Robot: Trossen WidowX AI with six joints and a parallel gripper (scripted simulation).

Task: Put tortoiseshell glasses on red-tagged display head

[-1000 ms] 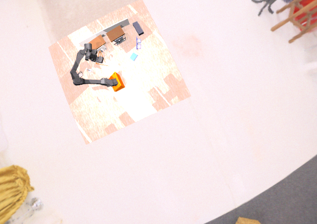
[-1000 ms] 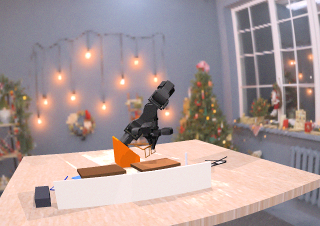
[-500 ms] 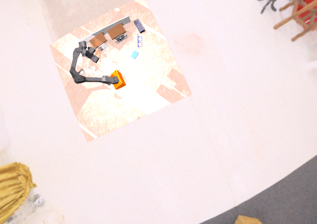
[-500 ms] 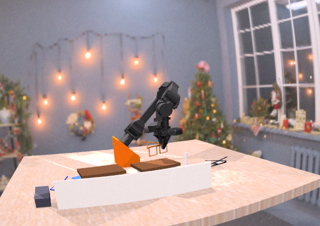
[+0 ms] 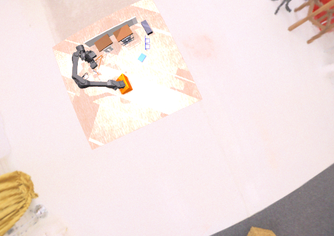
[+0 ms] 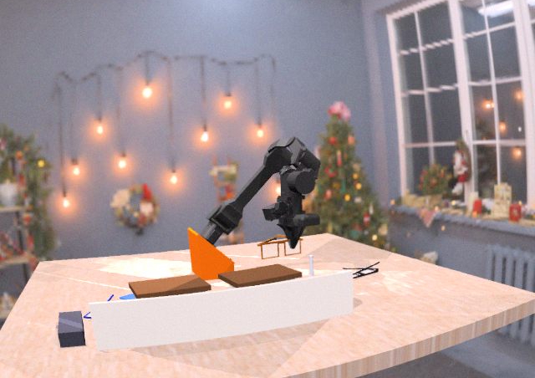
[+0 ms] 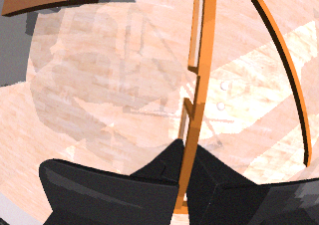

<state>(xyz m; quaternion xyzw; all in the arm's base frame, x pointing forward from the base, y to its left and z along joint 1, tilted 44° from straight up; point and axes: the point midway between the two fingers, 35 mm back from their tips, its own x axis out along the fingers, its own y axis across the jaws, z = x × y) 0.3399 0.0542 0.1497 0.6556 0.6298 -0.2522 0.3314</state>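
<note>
The disc lies 30 mm behind my gripper tip, 70 mm to the left of it and 100 mm below it. Also, from my gripper tip: white panel: 240 mm ahead, 280 mm to the right, 70 mm below; then display head: 100 mm ahead, 380 mm to the right, 70 mm below; then blue square: 170 mm behind, 430 mm to the right, 120 mm below.
</note>
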